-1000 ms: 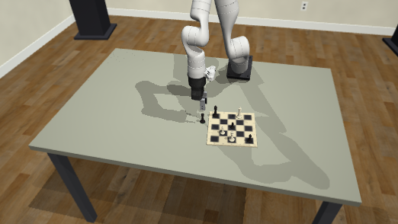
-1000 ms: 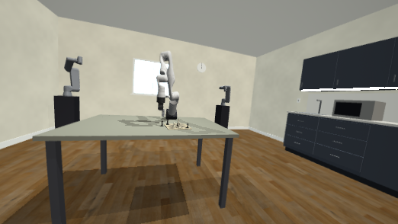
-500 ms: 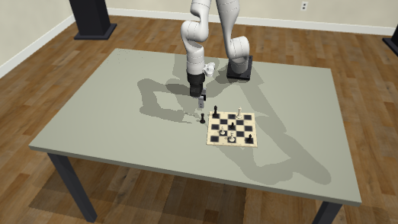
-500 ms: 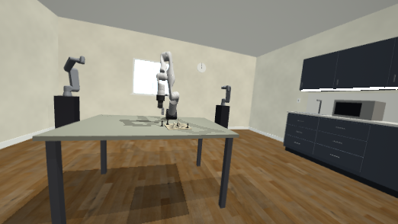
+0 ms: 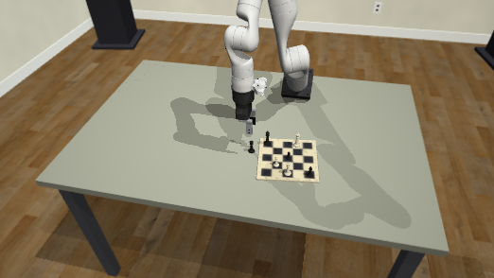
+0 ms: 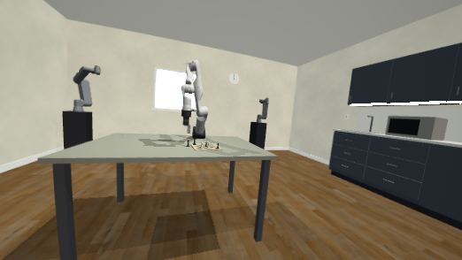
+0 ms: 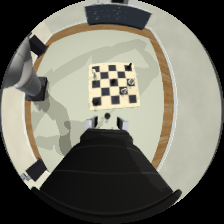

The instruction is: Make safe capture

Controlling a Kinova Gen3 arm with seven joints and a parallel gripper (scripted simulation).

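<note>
My gripper is now 14 cm to the right of the chessboard, 13 cm above it and 4 cm short of it.
</note>
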